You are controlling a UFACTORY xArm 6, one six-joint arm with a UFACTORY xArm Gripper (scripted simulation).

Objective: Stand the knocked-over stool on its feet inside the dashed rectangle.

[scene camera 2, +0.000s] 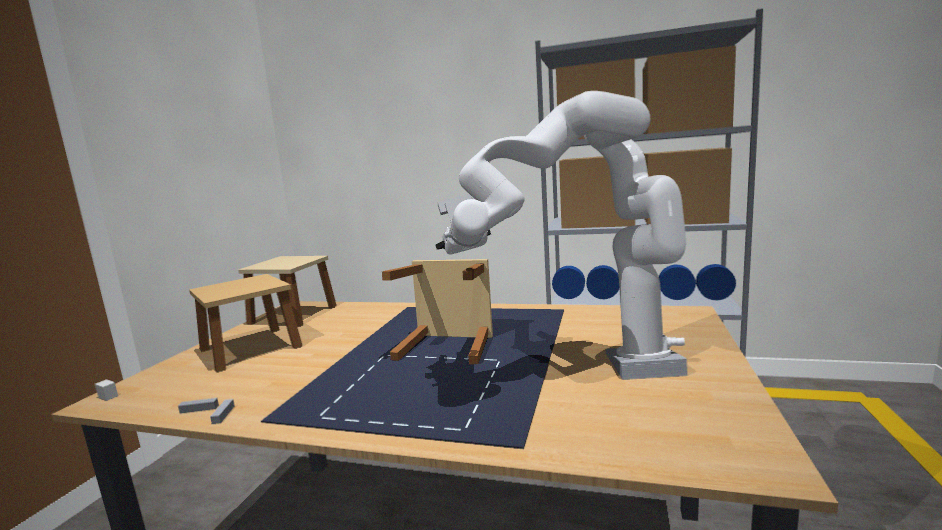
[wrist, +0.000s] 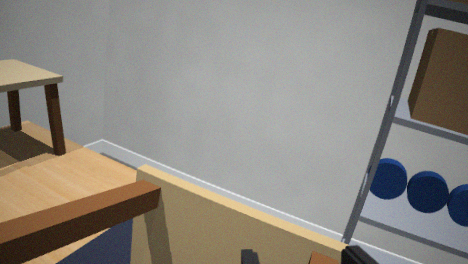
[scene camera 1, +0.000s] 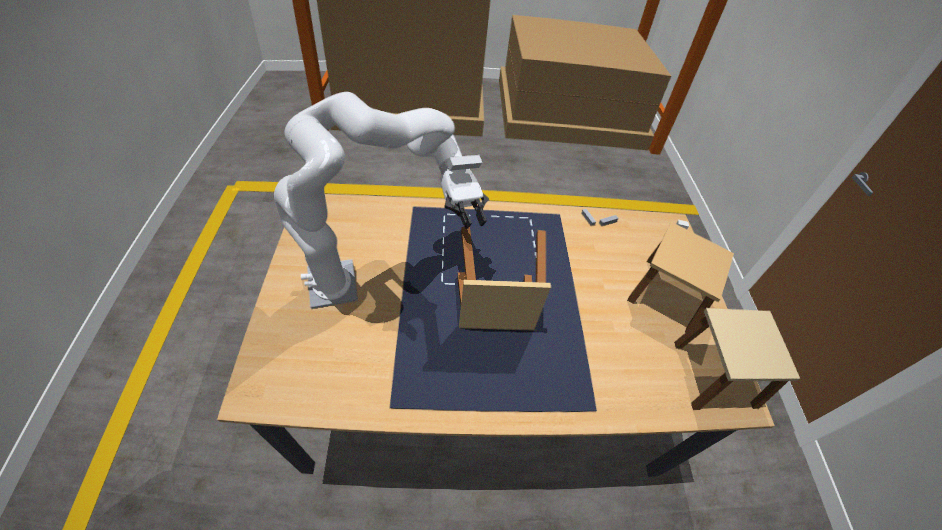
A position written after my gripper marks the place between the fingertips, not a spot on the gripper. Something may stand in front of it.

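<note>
My gripper (scene camera 1: 476, 225), a stool (scene camera 1: 484, 304), a dark blue mat (scene camera 1: 438, 366). Stool (scene camera 2: 452, 297), dark blue mat (scene camera 2: 441, 392). Stool (wrist: 174, 214).
</note>
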